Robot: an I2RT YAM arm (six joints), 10 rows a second.
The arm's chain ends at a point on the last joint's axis. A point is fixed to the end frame.
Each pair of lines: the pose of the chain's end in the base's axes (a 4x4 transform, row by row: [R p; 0 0 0 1], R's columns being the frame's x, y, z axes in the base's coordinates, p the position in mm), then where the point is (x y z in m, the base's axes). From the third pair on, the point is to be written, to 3 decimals.
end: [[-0.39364 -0.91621 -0.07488 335.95], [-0.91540 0.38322 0.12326 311.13], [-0.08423 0.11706 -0.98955 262.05], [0 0 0 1]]
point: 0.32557 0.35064 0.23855
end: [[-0.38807 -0.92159 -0.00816 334.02], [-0.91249 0.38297 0.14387 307.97], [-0.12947 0.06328 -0.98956 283.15], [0 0 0 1]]
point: 0.32528 0.34798 0.25983
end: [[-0.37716 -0.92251 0.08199 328.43], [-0.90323 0.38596 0.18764 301.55], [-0.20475 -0.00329 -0.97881 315.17], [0 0 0 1]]
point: 0.322 0.343 0.293
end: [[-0.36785 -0.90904 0.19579 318.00], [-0.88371 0.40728 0.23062 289.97], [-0.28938 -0.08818 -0.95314 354.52], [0 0 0 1]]
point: 0.315 0.332 0.334
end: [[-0.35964 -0.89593 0.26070 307.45], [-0.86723 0.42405 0.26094 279.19], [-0.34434 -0.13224 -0.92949 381.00], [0 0 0 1]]
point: 0.306 0.322 0.362
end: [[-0.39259 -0.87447 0.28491 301.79], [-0.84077 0.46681 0.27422 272.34], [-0.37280 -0.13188 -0.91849 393.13], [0 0 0 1]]
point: 0.303 0.316 0.375
